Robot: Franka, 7 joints.
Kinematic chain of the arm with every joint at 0, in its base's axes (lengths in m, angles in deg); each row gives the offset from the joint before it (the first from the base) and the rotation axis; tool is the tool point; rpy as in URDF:
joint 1: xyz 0 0 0.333 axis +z
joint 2: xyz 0 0 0 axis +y
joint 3: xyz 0 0 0.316 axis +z
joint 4: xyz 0.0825 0 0 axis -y
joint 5: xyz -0.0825 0 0.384 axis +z
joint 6: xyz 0 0 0 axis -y
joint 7: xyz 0.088 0 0 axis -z
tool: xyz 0 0 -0.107 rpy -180 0 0
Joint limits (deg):
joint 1: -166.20..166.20
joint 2: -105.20..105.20
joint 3: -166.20..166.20
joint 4: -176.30..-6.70
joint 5: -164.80..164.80
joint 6: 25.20..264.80
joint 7: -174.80..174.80
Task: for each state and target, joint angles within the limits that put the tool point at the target. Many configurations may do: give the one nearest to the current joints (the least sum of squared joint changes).
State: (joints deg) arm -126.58 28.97 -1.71 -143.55 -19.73 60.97 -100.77
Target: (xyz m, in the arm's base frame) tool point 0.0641 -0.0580 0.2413
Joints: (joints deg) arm -111.94 33.06 29.04 -168.77 14.46 46.32 -100.77
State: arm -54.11 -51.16 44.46 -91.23 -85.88 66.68 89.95
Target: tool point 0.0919 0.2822 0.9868
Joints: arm -52.25 -54.75 43.89 -75.10 -92.19 74.53 89.95
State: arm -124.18 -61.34 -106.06 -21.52 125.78 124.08 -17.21
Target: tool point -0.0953 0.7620 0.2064
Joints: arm -123.62 -76.45 -118.47 -75.25 124.40 135.05 -17.21
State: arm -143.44 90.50 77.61 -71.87 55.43 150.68 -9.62
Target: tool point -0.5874 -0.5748 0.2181
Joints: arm -166.20 86.48 72.85 -54.65 54.86 154.80 -9.62
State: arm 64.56 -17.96 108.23 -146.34 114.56 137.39 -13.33
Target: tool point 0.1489 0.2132 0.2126
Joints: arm 7.65 -29.66 71.75 -173.50 113.13 153.55 -13.33
